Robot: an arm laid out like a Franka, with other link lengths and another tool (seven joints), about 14 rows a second.
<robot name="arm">
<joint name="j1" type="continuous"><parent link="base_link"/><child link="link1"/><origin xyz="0.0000 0.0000 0.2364" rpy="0.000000 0.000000 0.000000"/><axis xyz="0 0 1"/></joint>
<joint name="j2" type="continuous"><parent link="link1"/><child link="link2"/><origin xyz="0.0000 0.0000 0.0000" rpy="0.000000 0.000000 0.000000"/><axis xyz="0 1 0"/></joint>
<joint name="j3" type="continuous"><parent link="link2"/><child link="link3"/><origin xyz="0.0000 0.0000 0.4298" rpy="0.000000 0.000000 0.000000"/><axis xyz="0 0 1"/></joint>
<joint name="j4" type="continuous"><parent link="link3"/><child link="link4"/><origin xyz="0.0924 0.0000 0.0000" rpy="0.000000 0.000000 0.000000"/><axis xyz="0 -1 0"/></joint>
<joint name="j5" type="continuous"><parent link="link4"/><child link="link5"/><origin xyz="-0.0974 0.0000 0.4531" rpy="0.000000 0.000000 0.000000"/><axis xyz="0 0 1"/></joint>
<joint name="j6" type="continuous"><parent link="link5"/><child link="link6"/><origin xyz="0.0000 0.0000 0.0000" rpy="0.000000 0.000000 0.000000"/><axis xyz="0 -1 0"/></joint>
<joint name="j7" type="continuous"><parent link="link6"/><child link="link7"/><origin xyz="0.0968 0.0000 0.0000" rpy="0.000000 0.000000 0.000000"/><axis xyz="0 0 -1"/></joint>
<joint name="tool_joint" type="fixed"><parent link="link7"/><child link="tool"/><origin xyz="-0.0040 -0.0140 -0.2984" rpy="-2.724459 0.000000 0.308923"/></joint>
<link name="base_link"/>
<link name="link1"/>
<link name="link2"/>
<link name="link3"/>
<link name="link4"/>
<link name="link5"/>
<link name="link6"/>
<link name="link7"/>
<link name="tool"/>
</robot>
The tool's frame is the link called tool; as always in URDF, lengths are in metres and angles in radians. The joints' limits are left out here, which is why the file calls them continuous.
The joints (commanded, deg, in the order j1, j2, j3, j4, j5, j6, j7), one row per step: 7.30 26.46 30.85 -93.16 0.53 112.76 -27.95; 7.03 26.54 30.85 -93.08 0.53 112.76 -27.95; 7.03 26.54 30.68 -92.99 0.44 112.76 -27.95; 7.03 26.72 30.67 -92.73 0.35 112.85 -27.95; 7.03 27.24 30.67 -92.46 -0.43 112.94 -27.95; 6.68 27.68 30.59 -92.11 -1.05 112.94 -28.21; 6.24 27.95 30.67 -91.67 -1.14 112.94 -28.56; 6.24 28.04 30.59 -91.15 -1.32 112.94 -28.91; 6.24 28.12 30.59 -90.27 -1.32 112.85 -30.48; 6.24 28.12 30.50 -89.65 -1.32 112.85 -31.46; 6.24 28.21 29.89 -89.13 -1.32 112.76 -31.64; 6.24 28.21 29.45 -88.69 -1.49 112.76 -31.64; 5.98 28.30 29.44 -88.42 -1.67 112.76 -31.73; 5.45 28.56 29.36 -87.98 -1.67 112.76 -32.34; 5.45 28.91 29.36 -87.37 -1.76 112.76 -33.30; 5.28 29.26 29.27 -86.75 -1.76 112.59 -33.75; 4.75 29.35 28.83 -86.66 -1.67 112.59 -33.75
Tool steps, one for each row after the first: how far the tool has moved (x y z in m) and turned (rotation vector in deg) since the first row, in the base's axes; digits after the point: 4 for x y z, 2 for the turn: 0.0026 -0.0028 -0.0002 0.04 0.02 -0.29; 0.0047 -0.0047 0.0000 -0.05 -0.12 -0.42; 0.0071 -0.0042 0.0002 0.06 -0.27 -0.47; 0.0108 -0.0059 -0.0041 -0.33 -0.51 -0.22; 0.0176 -0.0120 -0.0070 -0.60 -0.77 -0.20; 0.0236 -0.0155 -0.0062 -0.36 -0.95 -0.30; 0.0283 -0.0157 -0.0030 -0.19 -1.45 -0.08; 0.0344 -0.0139 0.0039 0.49 -2.25 1.25; 0.0396 -0.0134 0.0094 0.94 -2.92 1.97; 0.0470 -0.0193 0.0111 0.88 -3.25 1.51; 0.0534 -0.0238 0.0138 0.77 -3.73 1.09; 0.0577 -0.0272 0.0150 0.77 -3.98 0.92; 0.0651 -0.0337 0.0155 1.00 -4.19 0.81; 0.0694 -0.0329 0.0167 1.35 -4.56 1.63; 0.0746 -0.0354 0.0174 1.55 -4.67 1.70; 0.0816 -0.0465 0.0158 1.40 -4.64 0.74
